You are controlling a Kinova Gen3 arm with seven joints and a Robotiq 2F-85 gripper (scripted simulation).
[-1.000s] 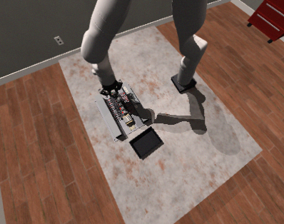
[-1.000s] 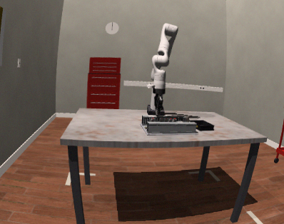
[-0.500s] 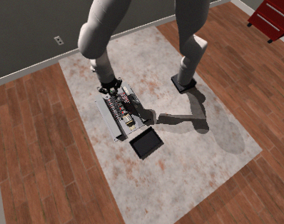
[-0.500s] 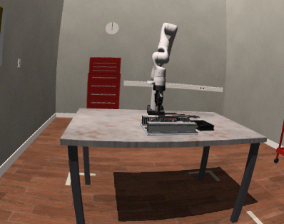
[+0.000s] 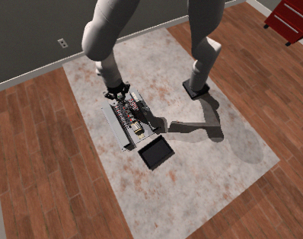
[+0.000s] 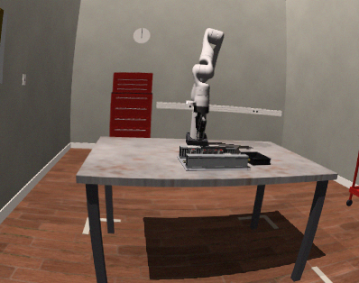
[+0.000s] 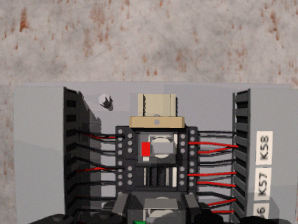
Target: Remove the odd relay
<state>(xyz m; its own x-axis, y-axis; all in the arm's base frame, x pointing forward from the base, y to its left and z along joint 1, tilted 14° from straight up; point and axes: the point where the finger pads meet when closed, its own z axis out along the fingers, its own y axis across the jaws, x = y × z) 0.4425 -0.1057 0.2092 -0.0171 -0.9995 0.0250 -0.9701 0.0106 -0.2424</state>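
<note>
Right now the black parts tray is 33 cm to the left of my hand, 12 cm below it and 2 cm behind it. The rest, counted from my hand: grey relay panel: 11 cm below, 8 cm to the left.
</note>
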